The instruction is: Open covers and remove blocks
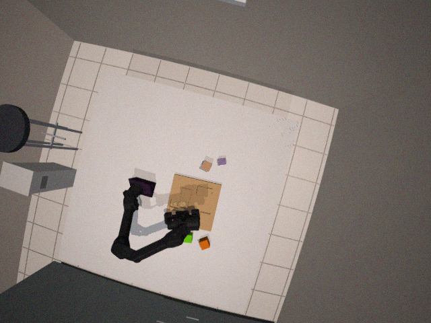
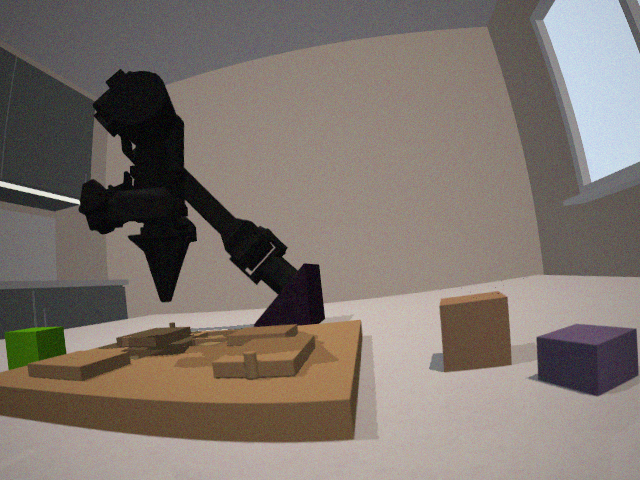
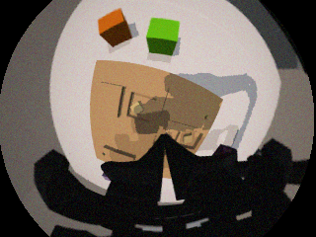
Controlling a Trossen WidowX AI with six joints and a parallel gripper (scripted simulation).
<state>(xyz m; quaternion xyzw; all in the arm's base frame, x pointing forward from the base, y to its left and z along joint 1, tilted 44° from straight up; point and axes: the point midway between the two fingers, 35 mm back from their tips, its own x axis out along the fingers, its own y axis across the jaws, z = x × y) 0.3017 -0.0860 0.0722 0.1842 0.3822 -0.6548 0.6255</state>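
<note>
My gripper tip is now 40 mm short of the tan puzzle board, 40 mm to the right of it and 50 mm above it. Also, from my gripper tip: orange block (140 mm ahead, 190 mm to the right, 40 mm below); then brown block (90 mm ahead, 280 mm to the left, 40 mm below); then green block (30 mm ahead, 170 mm to the right, 50 mm below).
</note>
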